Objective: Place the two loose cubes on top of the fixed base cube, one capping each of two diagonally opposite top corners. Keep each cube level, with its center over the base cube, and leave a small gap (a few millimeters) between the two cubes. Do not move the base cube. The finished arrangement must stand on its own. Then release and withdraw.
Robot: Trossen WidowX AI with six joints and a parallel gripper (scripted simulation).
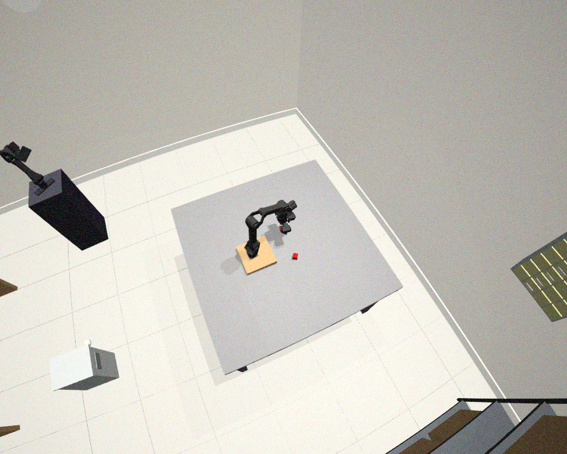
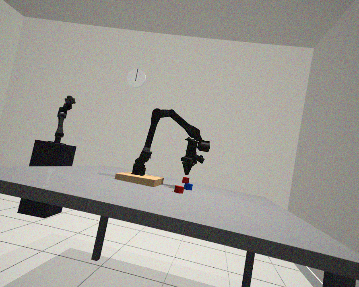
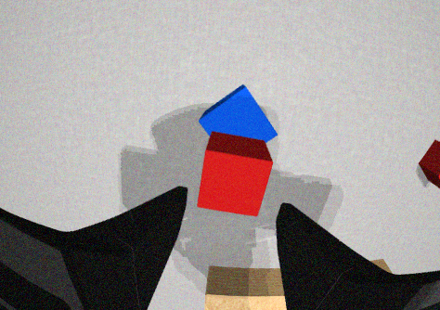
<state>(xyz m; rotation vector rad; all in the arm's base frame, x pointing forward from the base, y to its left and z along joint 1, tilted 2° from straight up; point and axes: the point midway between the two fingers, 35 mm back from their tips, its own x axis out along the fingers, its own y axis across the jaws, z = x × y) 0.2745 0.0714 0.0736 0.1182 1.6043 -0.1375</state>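
Right now the blue cube is 70 mm below my gripper tip and 20 mm ahead of it.
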